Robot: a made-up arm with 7 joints.
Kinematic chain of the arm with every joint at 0, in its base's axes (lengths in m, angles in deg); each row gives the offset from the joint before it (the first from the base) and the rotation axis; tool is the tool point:
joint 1: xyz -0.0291 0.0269 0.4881 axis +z
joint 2: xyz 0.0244 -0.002 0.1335 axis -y
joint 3: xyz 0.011 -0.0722 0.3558 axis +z
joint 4: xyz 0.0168 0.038 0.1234 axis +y
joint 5: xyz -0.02 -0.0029 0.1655 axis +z
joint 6: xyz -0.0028 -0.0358 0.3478 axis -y
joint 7: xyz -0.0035 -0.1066 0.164 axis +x
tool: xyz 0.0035 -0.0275 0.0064
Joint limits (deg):
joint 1: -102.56..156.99
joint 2: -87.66..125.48
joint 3: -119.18..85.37
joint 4: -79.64..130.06
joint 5: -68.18..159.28
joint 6: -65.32..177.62
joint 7: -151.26..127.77
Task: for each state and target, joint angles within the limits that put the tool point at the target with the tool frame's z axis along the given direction. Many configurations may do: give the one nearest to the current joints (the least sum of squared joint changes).
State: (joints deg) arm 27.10 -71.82 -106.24 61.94 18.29 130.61 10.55
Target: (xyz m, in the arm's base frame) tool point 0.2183 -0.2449 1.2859 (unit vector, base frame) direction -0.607 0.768 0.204
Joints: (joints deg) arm 25.78 -35.11 -116.91 74.18 37.52 138.08 23.78
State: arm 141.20 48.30 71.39 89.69 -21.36 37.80 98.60
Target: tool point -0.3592 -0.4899 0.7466 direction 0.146 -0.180 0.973
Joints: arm 119.55 80.58 85.37 122.44 -35.67 55.76 108.20
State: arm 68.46 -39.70 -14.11 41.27 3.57 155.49 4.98
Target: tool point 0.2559 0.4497 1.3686 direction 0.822 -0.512 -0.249
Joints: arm 78.13 -15.92 9.17 34.44 17.81 141.54 50.81
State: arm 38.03 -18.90 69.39 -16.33 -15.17 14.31 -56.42
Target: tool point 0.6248 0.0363 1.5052 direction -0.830 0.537 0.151
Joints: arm 49.52 -42.04 48.61 -37.07 -20.42 28.63 -113.10
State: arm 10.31 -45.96 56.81 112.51 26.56 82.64 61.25
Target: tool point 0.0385 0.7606 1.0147 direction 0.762 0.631 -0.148
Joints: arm 50.64 -28.74 71.86 88.75 8.92 76.42 60.71
